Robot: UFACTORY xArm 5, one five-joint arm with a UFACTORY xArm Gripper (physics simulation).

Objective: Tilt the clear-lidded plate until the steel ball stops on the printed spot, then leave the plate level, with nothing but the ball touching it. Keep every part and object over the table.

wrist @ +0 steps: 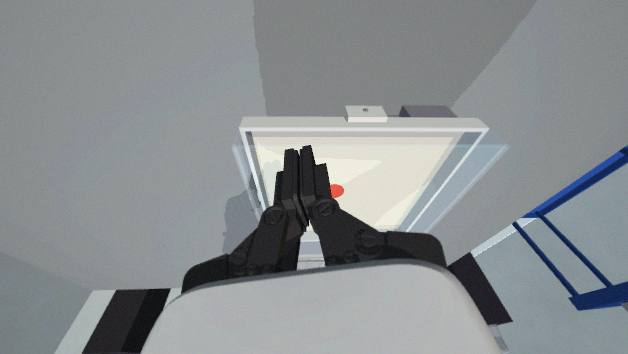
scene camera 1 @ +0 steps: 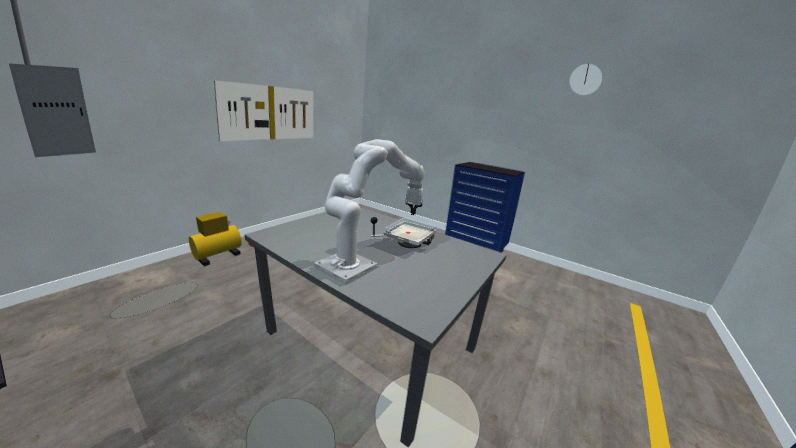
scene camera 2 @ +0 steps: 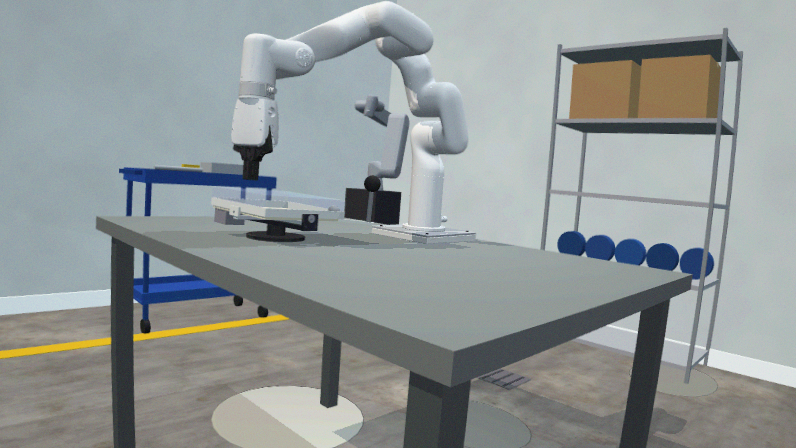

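Note:
The clear-lidded plate (scene camera 1: 394, 238) (scene camera 2: 253, 209) (wrist: 300, 123) stands on a dark round foot (scene camera 2: 275, 237); I cannot tell whether it is exactly level. The red printed spot (scene camera 1: 407, 232) (wrist: 337, 191) shows inside it, partly behind a finger in the wrist view. The steel ball cannot be made out; my fingers hide part of the plate's inside. A lever with a black knob (scene camera 1: 374, 220) (scene camera 2: 372, 183) stands beside the plate on the robot's base side. My gripper (scene camera 1: 412, 213) (scene camera 2: 251, 178) (wrist: 303, 163) is shut and empty, pointing down above the plate's lid, apparently apart from it.
A dark block (scene camera 2: 310, 222) and a grey block (scene camera 2: 227, 216) sit at the plate's underside. The arm's base plate (scene camera 1: 356, 272) (scene camera 2: 445, 235) is on the same grey table (scene camera 1: 423, 289) (scene camera 2: 389, 289). A blue cart (scene camera 2: 206, 177) and a blue drawer cabinet (scene camera 1: 480, 207) stand beyond the table.

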